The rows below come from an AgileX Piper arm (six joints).
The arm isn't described. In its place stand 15 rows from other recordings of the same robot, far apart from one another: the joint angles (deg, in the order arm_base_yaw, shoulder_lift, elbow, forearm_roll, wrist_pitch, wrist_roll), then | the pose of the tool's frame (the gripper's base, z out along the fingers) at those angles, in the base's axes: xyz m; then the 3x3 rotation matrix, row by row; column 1 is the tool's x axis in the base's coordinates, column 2 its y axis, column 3 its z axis.
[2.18, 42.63, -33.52, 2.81, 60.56, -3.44] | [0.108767 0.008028 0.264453], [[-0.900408 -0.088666 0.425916], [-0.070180 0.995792 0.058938], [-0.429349 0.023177 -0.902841]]
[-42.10, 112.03, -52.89, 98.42, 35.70, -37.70] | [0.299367 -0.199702 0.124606], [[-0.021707 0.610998 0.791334], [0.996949 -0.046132 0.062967], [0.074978 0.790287 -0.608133]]
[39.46, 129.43, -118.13, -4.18, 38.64, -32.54] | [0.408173 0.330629 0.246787], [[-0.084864 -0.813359 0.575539], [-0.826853 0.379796 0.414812], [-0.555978 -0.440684 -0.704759]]
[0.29, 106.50, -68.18, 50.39, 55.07, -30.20] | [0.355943 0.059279 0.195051], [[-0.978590 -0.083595 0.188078], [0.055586 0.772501 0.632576], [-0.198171 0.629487 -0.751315]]
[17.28, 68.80, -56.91, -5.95, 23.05, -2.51] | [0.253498 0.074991 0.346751], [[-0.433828 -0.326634 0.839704], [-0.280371 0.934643 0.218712], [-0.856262 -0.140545 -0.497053]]
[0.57, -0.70, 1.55, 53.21, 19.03, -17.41] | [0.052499 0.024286 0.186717], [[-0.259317 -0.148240 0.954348], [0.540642 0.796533 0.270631], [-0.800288 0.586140 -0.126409]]
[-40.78, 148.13, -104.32, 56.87, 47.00, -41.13] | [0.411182 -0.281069 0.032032], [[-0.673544 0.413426 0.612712], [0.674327 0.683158 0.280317], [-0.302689 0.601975 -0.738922]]
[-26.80, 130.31, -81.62, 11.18, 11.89, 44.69] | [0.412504 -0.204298 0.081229], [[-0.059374 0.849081 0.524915], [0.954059 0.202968 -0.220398], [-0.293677 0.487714 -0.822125]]
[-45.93, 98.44, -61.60, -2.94, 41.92, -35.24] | [0.227107 -0.239085 0.195752], [[-0.970684 0.169742 0.170175], [0.129417 0.965712 -0.225058], [-0.202542 -0.196436 -0.959369]]
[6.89, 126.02, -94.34, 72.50, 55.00, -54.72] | [0.455886 0.126697 0.192274], [[-0.819642 -0.484776 0.305253], [-0.028058 0.566174 0.823808], [-0.572189 0.666662 -0.477662]]
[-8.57, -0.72, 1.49, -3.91, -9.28, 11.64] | [0.053614 -0.007068 0.219688], [[0.247209 0.105941 0.963153], [0.099653 0.985954 -0.134027], [-0.963824 0.129114 0.233180]]
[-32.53, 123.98, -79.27, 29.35, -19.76, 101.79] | [0.396421 -0.270726 0.158196], [[0.712110 -0.174593 0.680012], [0.446051 -0.635461 -0.630260], [0.542160 0.752135 -0.374641]]
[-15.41, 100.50, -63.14, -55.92, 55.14, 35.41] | [0.306077 -0.148518 0.214797], [[-0.943197 0.328812 0.047564], [0.196535 0.667633 -0.718081], [-0.267869 -0.667944 -0.694332]]
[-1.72, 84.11, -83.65, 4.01, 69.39, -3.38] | [0.296356 -0.002940 0.367454], [[-0.904013 -0.028936 0.426525], [-0.007110 0.998586 0.052676], [-0.427446 0.044588 -0.902941]]
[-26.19, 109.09, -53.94, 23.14, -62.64, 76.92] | [0.336168 -0.200737 0.214319], [[0.726739 -0.138314 0.672845], [0.686273 0.103895 -0.719885], [0.029664 0.984924 0.170426]]
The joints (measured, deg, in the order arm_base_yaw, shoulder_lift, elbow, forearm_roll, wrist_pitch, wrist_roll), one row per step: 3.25, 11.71, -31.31, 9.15, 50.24, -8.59; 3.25, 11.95, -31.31, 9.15, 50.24, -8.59; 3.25, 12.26, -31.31, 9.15, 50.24, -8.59; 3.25, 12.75, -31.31, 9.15, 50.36, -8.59; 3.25, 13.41, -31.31, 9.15, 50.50, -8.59; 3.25, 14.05, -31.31, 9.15, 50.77, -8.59; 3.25, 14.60, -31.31, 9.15, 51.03, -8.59; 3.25, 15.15, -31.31, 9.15, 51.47, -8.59; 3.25, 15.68, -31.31, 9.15, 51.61, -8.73; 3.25, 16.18, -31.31, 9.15, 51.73, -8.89; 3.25, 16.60, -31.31, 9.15, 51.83, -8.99; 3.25, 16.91, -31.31, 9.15, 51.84, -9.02; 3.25, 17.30, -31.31, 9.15, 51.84, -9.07
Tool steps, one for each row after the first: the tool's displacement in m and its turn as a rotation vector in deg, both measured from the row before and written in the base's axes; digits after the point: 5 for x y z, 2 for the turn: 0.00076, 0.00004, -0.00013, -0.01, 0.24, 0.00; 0.00098, 0.00006, -0.00018, -0.02, 0.31, 0.00; 0.00145, 0.00010, -0.00046, -0.04, 0.61, 0.02; 0.00196, 0.00013, -0.00061, -0.05, 0.80, 0.02; 0.00179, 0.00015, -0.00080, -0.07, 0.90, 0.04; 0.00151, 0.00013, -0.00074, -0.06, 0.80, 0.04; 0.00135, 0.00015, -0.00099, -0.08, 0.98, 0.07; 0.00152, 0.00011, -0.00058, -0.16, 0.64, 0.09; 0.00143, 0.00010, -0.00054, -0.18, 0.59, 0.10; 0.00120, 0.00008, -0.00047, -0.12, 0.50, 0.07; 0.00094, 0.00005, -0.00026, -0.04, 0.31, 0.02; 0.00119, 0.00007, -0.00032, -0.06, 0.38, 0.03
